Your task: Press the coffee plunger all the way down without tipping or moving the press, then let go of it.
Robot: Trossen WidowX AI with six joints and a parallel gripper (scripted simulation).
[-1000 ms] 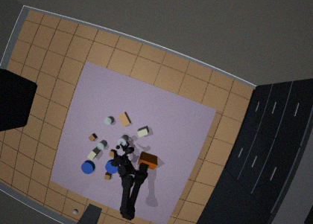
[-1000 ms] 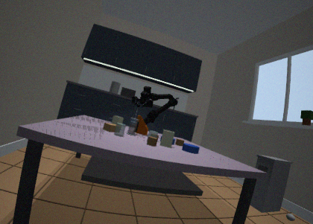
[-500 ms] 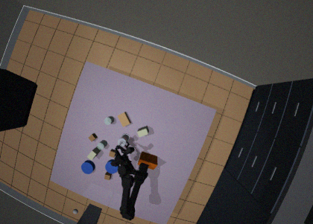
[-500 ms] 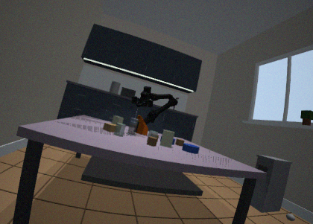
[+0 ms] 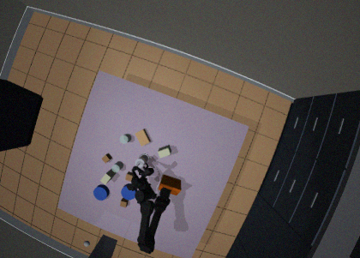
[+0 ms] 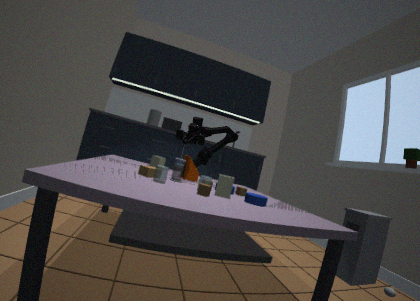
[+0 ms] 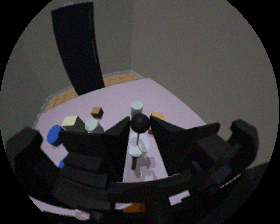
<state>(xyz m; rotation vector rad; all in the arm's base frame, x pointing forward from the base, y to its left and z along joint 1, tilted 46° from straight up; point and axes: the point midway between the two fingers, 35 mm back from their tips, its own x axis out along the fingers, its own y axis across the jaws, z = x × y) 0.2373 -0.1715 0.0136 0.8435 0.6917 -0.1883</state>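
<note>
Now: the coffee press 120 mm below my gripper tip, 20 mm behind it and 10 mm to the left of it. The rest, counted from my gripper tip: tan block: 220 mm below, 150 mm to the right, 60 mm ahead.
</note>
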